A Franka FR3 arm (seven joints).
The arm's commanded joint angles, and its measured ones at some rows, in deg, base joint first. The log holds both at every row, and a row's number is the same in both.
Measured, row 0: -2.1 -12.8 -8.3 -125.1 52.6 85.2 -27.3
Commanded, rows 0 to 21: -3.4 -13.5 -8.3 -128.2 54.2 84.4 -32.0; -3.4 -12.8 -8.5 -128.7 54.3 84.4 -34.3; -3.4 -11.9 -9.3 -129.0 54.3 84.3 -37.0; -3.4 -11.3 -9.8 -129.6 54.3 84.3 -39.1; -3.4 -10.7 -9.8 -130.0 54.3 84.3 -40.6; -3.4 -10.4 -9.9 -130.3 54.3 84.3 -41.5; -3.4 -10.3 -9.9 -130.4 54.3 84.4 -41.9; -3.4 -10.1 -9.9 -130.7 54.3 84.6 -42.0; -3.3 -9.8 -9.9 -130.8 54.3 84.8 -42.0; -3.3 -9.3 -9.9 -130.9 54.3 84.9 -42.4; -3.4 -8.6 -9.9 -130.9 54.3 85.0 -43.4; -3.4 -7.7 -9.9 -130.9 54.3 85.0 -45.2; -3.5 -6.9 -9.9 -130.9 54.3 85.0 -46.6; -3.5 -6.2 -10.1 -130.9 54.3 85.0 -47.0; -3.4 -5.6 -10.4 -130.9 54.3 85.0 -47.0; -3.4 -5.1 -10.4 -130.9 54.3 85.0 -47.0; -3.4 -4.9 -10.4 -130.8 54.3 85.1 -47.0; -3.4 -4.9 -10.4 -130.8 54.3 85.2 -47.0; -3.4 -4.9 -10.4 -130.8 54.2 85.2 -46.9; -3.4 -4.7 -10.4 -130.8 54.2 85.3 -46.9; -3.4 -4.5 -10.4 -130.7 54.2 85.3 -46.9; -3.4 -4.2 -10.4 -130.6 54.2 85.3 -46.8
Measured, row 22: -2.8 -4.5 -10.5 -130.3 52.9 85.2 -46.0
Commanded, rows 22 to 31: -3.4 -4.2 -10.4 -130.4 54.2 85.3 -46.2; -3.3 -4.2 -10.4 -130.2 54.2 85.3 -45.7; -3.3 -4.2 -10.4 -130.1 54.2 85.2 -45.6; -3.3 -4.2 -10.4 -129.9 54.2 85.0 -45.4; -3.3 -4.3 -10.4 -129.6 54.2 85.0 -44.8; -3.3 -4.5 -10.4 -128.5 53.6 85.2 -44.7; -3.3 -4.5 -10.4 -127.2 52.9 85.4 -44.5; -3.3 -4.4 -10.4 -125.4 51.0 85.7 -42.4; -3.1 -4.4 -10.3 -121.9 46.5 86.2 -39.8; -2.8 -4.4 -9.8 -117.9 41.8 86.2 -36.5
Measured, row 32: -2.8 -4.5 -10.5 -125.4 49.7 86.0 -42.8
